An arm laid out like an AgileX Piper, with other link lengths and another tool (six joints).
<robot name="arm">
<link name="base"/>
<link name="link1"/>
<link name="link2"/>
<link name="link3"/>
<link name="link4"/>
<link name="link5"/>
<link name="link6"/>
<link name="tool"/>
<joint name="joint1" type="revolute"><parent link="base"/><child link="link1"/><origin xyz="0 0 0.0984" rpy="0 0 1.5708"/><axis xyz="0 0 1"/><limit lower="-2.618" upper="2.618"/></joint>
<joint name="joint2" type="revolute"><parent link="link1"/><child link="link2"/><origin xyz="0 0 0" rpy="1.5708 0 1.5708"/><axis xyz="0 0 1"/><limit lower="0" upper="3.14"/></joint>
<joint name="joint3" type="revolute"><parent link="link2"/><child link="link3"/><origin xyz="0.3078 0.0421 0" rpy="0 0 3.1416"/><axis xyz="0 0 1"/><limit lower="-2.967" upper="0"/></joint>
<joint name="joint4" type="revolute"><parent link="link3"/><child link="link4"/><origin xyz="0.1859 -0.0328 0" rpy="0.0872 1.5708 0"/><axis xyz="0 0 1"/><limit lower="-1.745" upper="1.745"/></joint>
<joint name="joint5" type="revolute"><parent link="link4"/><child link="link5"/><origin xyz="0 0 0" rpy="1.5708 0 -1.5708"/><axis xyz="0 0 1"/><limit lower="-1.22" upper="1.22"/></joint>
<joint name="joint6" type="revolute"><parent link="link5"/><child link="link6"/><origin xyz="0 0.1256 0" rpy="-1.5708 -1.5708 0"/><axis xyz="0 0 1"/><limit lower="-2.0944" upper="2.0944"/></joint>
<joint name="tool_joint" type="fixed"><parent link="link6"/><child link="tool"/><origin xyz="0.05 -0.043 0.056" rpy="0.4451 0 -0.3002"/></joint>
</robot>
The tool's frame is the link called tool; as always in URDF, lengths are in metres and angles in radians.
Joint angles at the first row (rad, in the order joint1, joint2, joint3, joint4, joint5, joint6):
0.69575 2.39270 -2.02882 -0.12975 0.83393 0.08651
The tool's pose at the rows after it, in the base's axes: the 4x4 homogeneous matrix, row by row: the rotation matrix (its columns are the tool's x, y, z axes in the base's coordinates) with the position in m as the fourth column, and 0 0 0 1 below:
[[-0.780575 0.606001 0.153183 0.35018], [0.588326 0.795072 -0.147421 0.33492], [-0.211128 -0.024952 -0.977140 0.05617], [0 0 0 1]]
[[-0.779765 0.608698 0.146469 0.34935], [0.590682 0.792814 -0.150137 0.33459], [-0.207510 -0.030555 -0.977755 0.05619], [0 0 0 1]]
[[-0.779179 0.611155 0.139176 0.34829], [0.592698 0.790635 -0.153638 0.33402], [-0.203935 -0.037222 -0.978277 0.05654], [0 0 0 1]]
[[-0.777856 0.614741 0.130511 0.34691], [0.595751 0.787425 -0.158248 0.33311], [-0.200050 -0.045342 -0.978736 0.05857], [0 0 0 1]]
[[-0.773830 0.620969 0.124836 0.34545], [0.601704 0.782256 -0.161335 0.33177], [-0.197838 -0.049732 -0.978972 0.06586], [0 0 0 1]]
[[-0.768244 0.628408 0.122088 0.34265], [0.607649 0.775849 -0.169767 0.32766], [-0.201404 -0.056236 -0.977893 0.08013], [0 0 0 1]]
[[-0.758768 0.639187 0.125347 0.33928], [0.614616 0.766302 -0.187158 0.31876], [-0.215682 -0.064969 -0.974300 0.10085], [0 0 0 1]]
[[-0.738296 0.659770 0.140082 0.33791], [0.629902 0.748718 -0.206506 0.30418], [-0.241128 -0.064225 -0.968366 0.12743], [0 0 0 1]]
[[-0.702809 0.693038 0.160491 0.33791], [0.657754 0.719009 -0.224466 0.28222], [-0.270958 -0.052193 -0.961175 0.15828], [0 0 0 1]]
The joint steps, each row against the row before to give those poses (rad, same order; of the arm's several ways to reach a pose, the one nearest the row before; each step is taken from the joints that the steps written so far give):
0.00000 0.00118 -0.00230 0.00162 0.00697 0.00250
0.00000 0.00069 -0.00279 0.00167 0.00867 0.00236
0.00000 -0.00021 -0.00268 0.00168 0.01044 0.00188
0.00001 -0.00265 -0.00619 0.00159 0.01801 0.00267
-0.00001 -0.01165 -0.01246 0.00000 0.02958 0.00517
-0.00015 -0.02732 -0.01457 -0.00594 0.04846 0.00530
-0.00269 -0.04362 -0.01402 -0.01705 0.06471 0.00541
-0.01098 -0.05897 -0.01172 -0.02762 0.06729 0.00733
-0.02494 -0.07591 0.00053 -0.03148 0.06117 0.00821

